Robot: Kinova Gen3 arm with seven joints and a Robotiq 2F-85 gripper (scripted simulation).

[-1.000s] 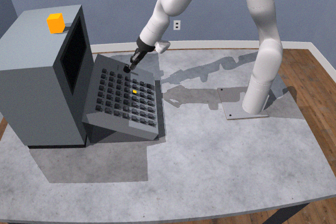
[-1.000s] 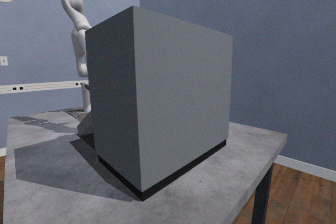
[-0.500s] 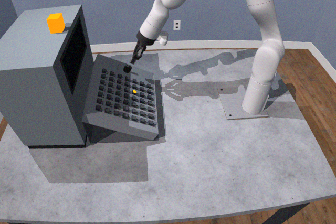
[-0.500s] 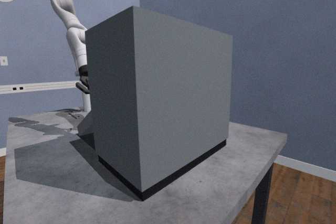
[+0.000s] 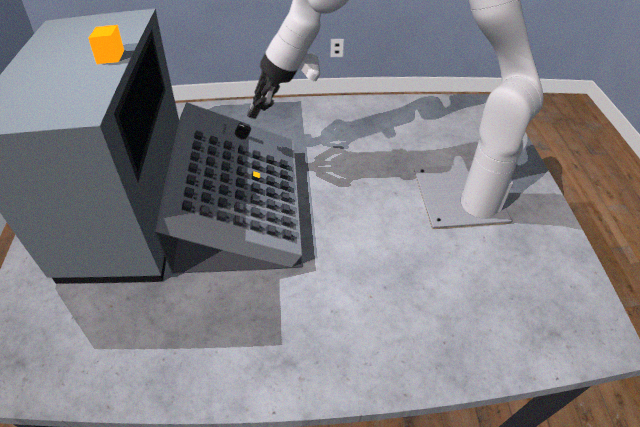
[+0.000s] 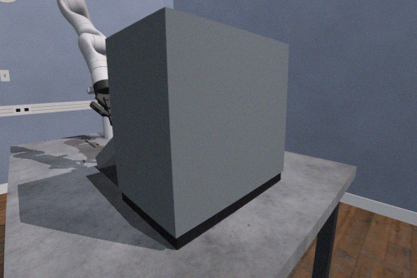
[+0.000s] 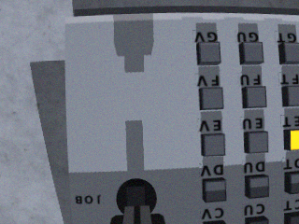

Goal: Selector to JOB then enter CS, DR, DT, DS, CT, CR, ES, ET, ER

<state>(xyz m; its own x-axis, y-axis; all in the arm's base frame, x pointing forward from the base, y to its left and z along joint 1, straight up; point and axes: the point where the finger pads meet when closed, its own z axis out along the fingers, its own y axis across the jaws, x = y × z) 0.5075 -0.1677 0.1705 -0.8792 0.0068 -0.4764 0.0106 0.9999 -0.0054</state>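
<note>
The black selector knob is 3 cm ahead of my hand and 5 cm below it. Also, from my hand: key: 13 cm to the left, 8 cm below; then sloped keypad: 6 cm ahead, 11 cm to the left, 10 cm below.
</note>
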